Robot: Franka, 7 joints.
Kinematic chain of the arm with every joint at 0, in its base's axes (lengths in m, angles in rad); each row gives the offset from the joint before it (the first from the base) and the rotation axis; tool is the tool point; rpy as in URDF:
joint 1: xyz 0 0 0.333 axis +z
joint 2: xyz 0 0 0 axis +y
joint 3: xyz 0 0 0.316 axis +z
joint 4: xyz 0.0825 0 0 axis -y
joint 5: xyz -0.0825 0 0.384 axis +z
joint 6: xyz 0 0 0 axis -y
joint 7: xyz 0.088 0 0 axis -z
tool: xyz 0 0 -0.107 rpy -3.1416 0 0
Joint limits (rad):
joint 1: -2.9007..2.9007
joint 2: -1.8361..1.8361
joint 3: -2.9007..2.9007
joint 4: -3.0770..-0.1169
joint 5: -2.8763..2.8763
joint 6: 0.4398..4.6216
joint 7: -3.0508..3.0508
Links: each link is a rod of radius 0.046 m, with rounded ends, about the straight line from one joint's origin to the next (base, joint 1, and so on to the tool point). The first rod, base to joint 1, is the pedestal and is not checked.
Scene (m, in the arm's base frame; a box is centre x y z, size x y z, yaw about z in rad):
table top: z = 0
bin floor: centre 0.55 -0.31 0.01 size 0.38 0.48 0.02 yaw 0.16
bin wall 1: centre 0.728 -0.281 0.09 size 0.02 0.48 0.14 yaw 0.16
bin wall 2: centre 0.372 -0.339 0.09 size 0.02 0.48 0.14 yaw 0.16
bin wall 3: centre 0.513 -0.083 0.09 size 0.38 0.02 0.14 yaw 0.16
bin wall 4: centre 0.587 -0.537 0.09 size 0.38 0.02 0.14 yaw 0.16
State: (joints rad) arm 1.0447 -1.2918 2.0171 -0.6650 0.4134 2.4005 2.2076
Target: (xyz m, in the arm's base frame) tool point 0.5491 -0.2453 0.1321
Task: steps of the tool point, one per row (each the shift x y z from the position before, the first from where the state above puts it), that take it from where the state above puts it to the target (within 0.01 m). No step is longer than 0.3 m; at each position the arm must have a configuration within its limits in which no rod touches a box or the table.
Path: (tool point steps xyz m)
1: 0.1762 -0.1542 0.0786
2: 0.2101 -0.0905 0.0782
3: 0.2204 -0.0208 0.0771
4: 0.2071 0.0463 0.0750
5: 0.1240 0.0046 -0.1618
6: 0.1392 0.0916 -0.1669
7: 0.1048 0.1759 -0.1450
8: 0.0300 0.2255 -0.1034

